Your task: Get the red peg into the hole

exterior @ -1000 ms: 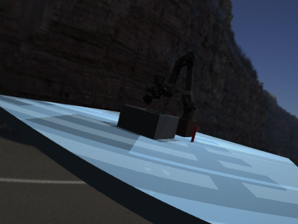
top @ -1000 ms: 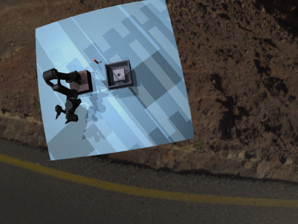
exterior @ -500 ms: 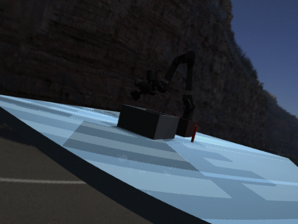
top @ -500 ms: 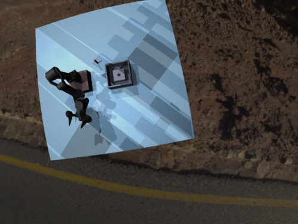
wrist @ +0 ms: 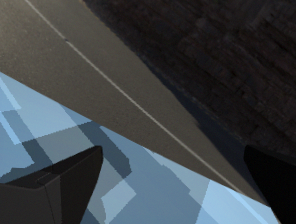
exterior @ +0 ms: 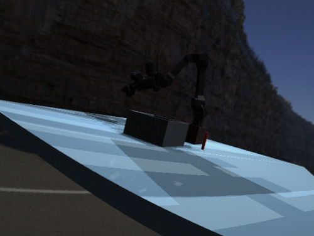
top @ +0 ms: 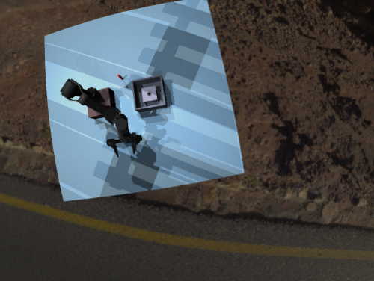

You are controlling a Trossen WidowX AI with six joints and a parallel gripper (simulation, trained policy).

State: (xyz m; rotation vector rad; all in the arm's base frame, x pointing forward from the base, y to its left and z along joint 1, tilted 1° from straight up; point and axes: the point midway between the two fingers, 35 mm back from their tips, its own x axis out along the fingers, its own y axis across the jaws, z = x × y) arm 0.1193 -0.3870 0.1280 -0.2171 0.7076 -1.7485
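Now: gripper tip 50 cm to the right of the red peg, 17 cm above it and 7 cm short of it. From my gripper tip the other things lie so: pale square plate 32 cm to the left, 22 cm ahead, 16 cm below; then dark box 32 cm to the left, 22 cm ahead, 18 cm below.
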